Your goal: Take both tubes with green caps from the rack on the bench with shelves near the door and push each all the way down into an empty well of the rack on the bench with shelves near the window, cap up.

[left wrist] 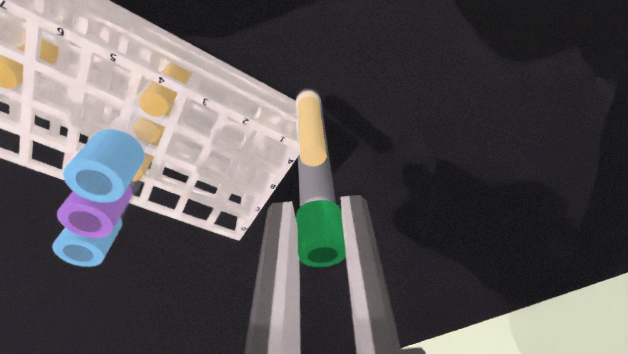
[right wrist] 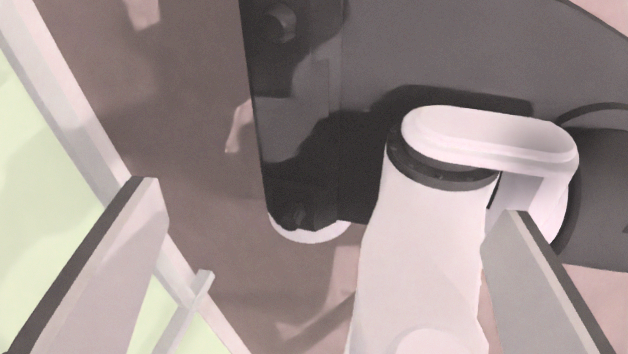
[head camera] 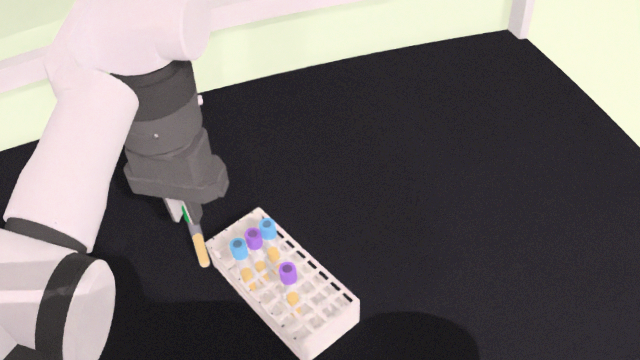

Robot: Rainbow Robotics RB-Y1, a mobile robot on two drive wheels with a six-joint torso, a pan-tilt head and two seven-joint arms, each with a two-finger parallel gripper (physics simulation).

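Frame: origin at the robot's base, x ahead, y left, z up, level; centimetres.
Seen in the pictures: left gripper, fingertip midpoint: [left wrist: 318, 215] [head camera: 187, 217]; right gripper, fingertip midpoint: [right wrist: 331, 216].
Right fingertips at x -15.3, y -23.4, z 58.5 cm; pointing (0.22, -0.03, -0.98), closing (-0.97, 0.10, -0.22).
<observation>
Offsets run from my right fingertips to a thing's top centre. "*": to the spot under its first point. Level surfaces: height alone.
My left gripper [head camera: 186, 212] [left wrist: 318, 215] is shut on the green cap of a tube {dx +39.5, dy +36.0, dz +46.1 cm} [head camera: 200, 247] [left wrist: 321, 232] with yellow contents. The tube hangs cap up, slightly tilted in the head view, beside the numbered end of the white rack {* dx +25.9, dy +20.5, dz +36.6 cm} [head camera: 332, 330] [left wrist: 270, 207], above the black bench. In the head view the rack holds two tubes with blue caps {dx +34.2, dy +30.0, dz +45.0 cm} [head camera: 239, 248] {dx +36.6, dy +26.4, dz +45.0 cm} [head camera: 267, 228] and two with purple caps {dx +35.4, dy +28.2, dz +45.0 cm} [head camera: 254, 238] {dx +30.0, dy +24.6, dz +45.0 cm} [head camera: 288, 273]; several wells are empty. My right gripper [right wrist: 331, 216] is open and empty, over the floor beside the robot's base. The second green-capped tube cannot be told apart in these views.
The black bench top {dz +33.1 cm} [head camera: 425, 175] stretches around the rack, with a pale wall and a white bench rail [head camera: 280, 15] behind it. A white upright [head camera: 521, 17] stands at the back right corner. In the right wrist view, a white bench leg or rail [right wrist: 75, 110] runs along the left.
</observation>
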